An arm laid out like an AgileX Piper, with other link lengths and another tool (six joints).
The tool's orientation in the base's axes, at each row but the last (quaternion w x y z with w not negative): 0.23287, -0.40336, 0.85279, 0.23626; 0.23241, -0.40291, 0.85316, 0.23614; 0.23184, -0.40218, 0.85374, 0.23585; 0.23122, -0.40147, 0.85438, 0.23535; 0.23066, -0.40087, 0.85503, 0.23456; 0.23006, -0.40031, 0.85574, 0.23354; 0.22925, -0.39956, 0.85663, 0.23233; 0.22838, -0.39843, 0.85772, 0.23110; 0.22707, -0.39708, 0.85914, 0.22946; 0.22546, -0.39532, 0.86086, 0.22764; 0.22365, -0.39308, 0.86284, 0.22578; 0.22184, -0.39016, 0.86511, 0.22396
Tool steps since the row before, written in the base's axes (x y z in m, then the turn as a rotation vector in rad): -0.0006, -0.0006, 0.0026, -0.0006, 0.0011, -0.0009; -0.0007, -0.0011, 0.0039, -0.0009, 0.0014, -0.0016; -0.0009, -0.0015, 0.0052, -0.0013, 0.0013, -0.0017; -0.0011, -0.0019, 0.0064, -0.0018, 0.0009, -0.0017; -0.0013, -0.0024, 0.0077, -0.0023, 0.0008, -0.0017; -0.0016, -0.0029, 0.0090, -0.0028, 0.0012, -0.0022; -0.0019, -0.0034, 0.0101, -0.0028, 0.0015, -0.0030; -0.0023, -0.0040, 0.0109, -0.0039, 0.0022, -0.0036; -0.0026, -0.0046, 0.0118, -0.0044, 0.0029, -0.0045; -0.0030, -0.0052, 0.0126, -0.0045, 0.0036, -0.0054; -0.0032, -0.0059, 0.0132, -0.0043, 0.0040, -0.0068; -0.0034, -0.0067, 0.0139, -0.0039, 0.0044, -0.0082
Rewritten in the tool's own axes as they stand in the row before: -0.0008, 0.0007, -0.0025, 0.0002, 0.0009, 0.0012; -0.0013, 0.0008, -0.0038, 0.0006, 0.0012, 0.0019; -0.0017, 0.0010, -0.0051, 0.0010, 0.0014, 0.0018; -0.0020, 0.0012, -0.0064, 0.0015, 0.0016, 0.0015; -0.0024, 0.0013, -0.0077, 0.0018, 0.0019, 0.0013; -0.0026, 0.0016, -0.0091, 0.0022, 0.0024, 0.0018; -0.0028, 0.0017, -0.0103, 0.0025, 0.0024, 0.0027; -0.0026, 0.0018, -0.0114, 0.0031, 0.0036, 0.0033; -0.0026, 0.0019, -0.0125, 0.0035, 0.0042, 0.0043; -0.0024, 0.0020, -0.0136, 0.0036, 0.0045, 0.0054; -0.0021, 0.0018, -0.0145, 0.0041, 0.0043, 0.0068; -0.0019, 0.0016, -0.0156, 0.0044, 0.0039, 0.0082
